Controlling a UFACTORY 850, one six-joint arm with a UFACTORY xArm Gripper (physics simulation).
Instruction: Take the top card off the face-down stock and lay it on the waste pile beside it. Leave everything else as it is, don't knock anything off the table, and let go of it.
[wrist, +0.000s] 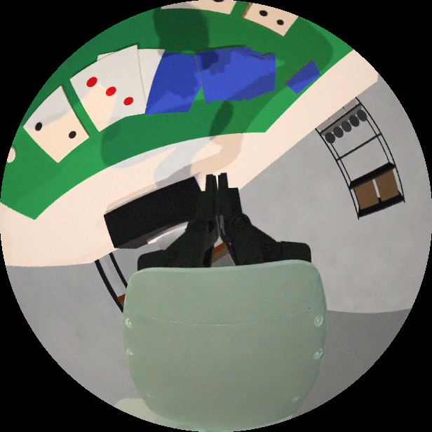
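Note:
The face-down stock (240, 80) is a blue-backed pile with uneven edges, at the upper middle of the wrist view. A blue-backed card (172, 87) lies directly left of it, close against or touching it. A white card (150, 62) borders that blue card on its left and is partly covered by a white card with three red dots (111, 75). Which of these belong to the waste pile is hard to tell. My gripper (218, 186) is shut and empty, below the cards in the view, over the pale table edge.
A card with two black dots (55, 120) lies at the left. A small blue piece (304, 77) lies right of the stock, near the mat's edge. Another card (270, 19) shows at the top. A dark block (152, 212) is left of the gripper. A black rack (372, 216) stands beyond the table.

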